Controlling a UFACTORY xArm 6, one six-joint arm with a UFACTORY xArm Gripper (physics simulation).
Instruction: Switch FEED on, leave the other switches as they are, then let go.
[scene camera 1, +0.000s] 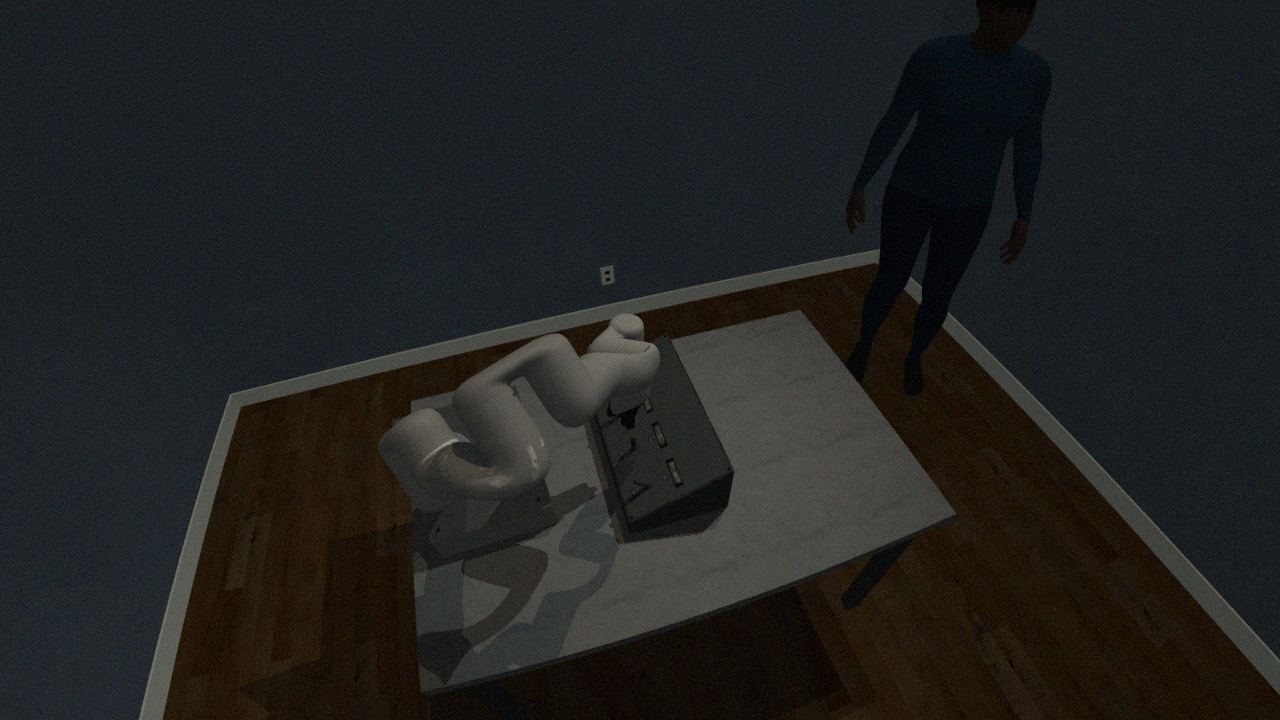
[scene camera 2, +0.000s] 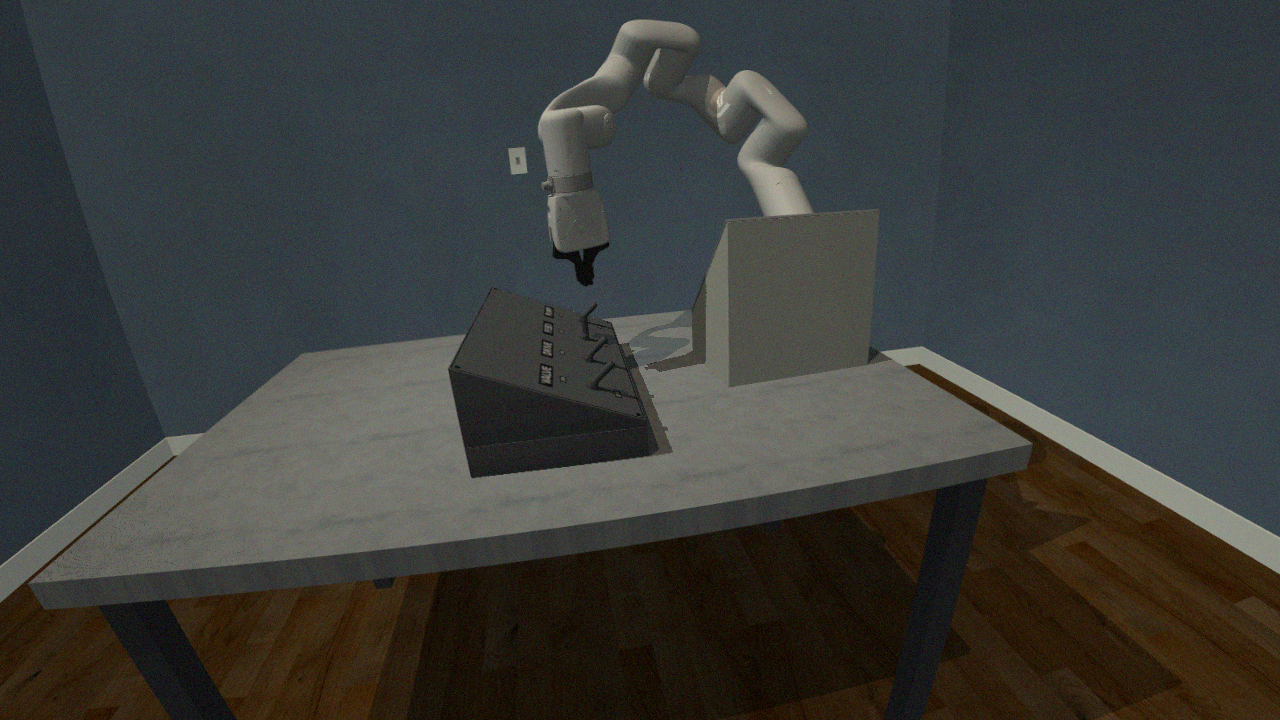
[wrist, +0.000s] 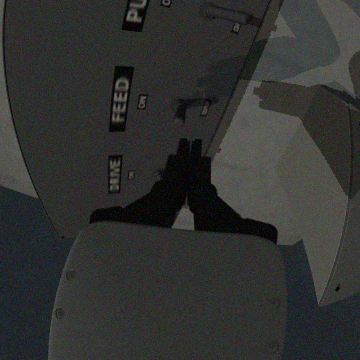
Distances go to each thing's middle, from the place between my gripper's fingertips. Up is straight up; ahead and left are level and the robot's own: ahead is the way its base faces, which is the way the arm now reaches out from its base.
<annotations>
My gripper is now 9 cm short of the dark sloped switch panel (scene camera 2: 521, 379), 6 cm to the right of it and 11 cm above it.
</annotations>
